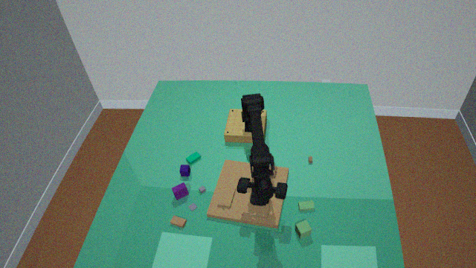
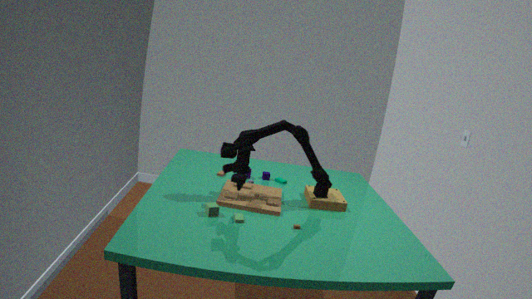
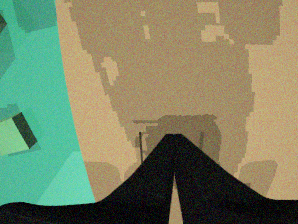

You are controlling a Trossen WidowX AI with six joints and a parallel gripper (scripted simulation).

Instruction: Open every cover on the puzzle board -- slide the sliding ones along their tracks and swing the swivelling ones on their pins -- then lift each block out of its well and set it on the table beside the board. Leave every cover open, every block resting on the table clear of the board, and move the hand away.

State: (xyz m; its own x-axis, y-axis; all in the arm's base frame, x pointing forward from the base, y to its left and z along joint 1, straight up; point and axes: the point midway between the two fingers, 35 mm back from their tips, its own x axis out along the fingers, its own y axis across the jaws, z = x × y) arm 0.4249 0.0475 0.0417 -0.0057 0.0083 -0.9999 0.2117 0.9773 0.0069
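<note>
The tan puzzle board is 8 cm behind my gripper tip, 6 cm to the right of it and 4 cm below it. Also, from my gripper tip: teal block: 28 cm behind, 33 cm to the right, 5 cm below; orange block: 7 cm ahead, 35 cm to the right, 5 cm below; purple cube: 19 cm behind, 35 cm to the right, 4 cm below.
</note>
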